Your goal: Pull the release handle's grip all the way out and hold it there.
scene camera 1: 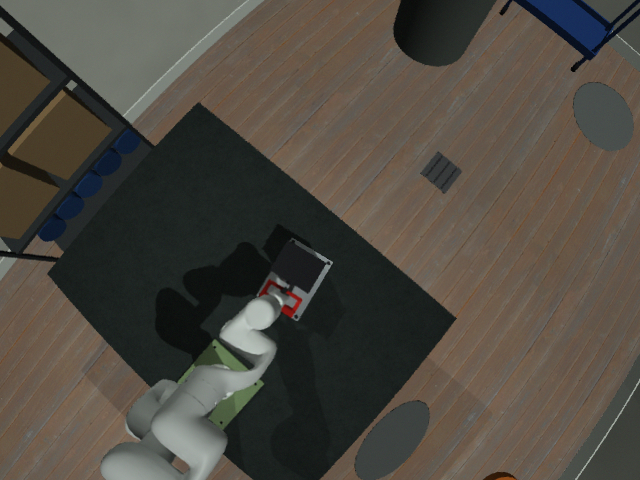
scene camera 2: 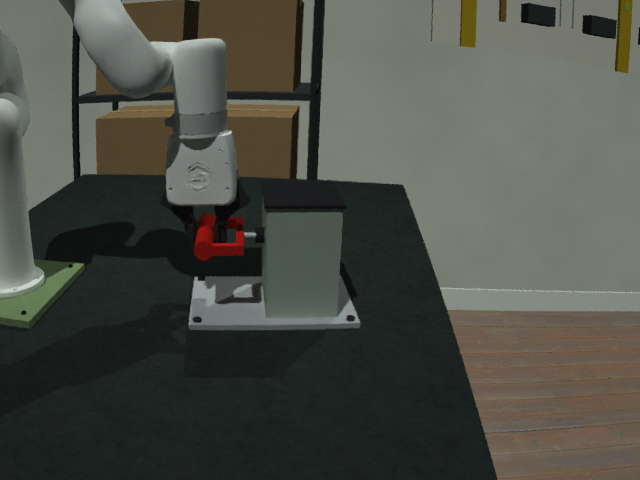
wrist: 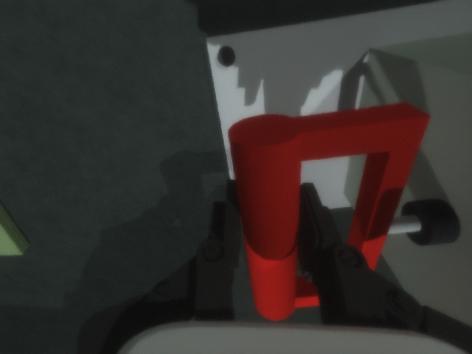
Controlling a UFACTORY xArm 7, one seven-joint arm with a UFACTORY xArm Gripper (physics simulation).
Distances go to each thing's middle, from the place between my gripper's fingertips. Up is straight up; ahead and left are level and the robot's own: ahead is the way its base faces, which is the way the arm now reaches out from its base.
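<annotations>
Light base plate (scene camera 2: 218,302): 80 mm below my hand, 90 mm ahead of it, 10 mm to the right of it.
</annotations>
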